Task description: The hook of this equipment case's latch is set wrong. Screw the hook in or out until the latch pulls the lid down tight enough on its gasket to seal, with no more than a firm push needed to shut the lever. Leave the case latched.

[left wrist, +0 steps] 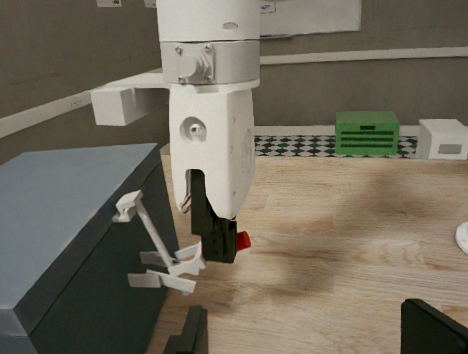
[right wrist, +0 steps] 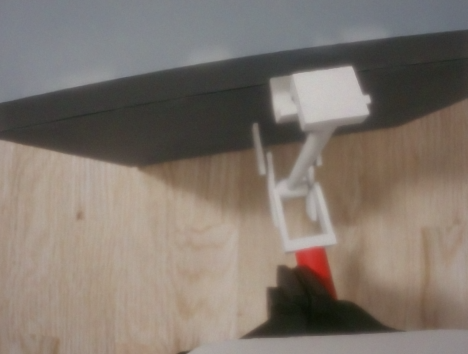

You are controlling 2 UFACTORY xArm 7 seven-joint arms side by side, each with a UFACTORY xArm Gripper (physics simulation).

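Frame: origin at the left arm's base, x ahead, y left, z up, level; millimetres.
Where they show: left gripper, fingertip midpoint: (left wrist: 305, 336); right gripper, fingertip midpoint: (left wrist: 220, 257) (right wrist: 289, 290).
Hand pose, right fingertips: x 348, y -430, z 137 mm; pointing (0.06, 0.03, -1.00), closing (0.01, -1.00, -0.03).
Note:
After its pixels a point has its place.
The equipment case (left wrist: 115, 250) {x 448, y -402, z 155 mm} (right wrist: 165, 120) {x 441, y -361, z 154 mm} is dark, with a grey-blue lid (left wrist: 65, 185) {x 524, y -440, z 206 mm} (right wrist: 150, 40) {x 454, y -370, z 206 mm} lying on it. The white hook block (left wrist: 129, 201) {x 431, y -422, z 201 mm} (right wrist: 327, 95) {x 438, y -430, z 201 mm} is at the lid's front edge; whether it bears on its catch is unclear. Its slanting rod (left wrist: 154, 235) {x 419, y -431, z 156 mm} (right wrist: 310, 156) {x 420, y -432, z 169 mm} runs down to the white lever frame (left wrist: 187, 262) {x 384, y -426, z 129 mm} (right wrist: 280, 220) {x 387, y -425, z 127 mm}. The red lever handle (left wrist: 243, 241) {x 325, y -442, z 150 mm} (right wrist: 314, 264) {x 364, y -442, z 141 mm} points outward from the case. My right gripper (left wrist: 220, 257) {x 348, y -430, z 137 mm} (right wrist: 289, 290) {x 348, y -430, z 137 mm} is shut, its fingertips close beside the handle and hiding part of it. My left gripper (left wrist: 305, 336) {x 255, y -284, z 223 mm} is open and empty.
The wooden table (left wrist: 325, 240) {x 241, y -658, z 0 mm} (right wrist: 125, 260) {x 325, y -273, z 0 mm} extends in front of the case. A green box (left wrist: 367, 137) and a white box (left wrist: 442, 137) stand at the back right. Part of a white round object (left wrist: 464, 237) {x 18, y -677, z 10 mm} shows at the right edge.

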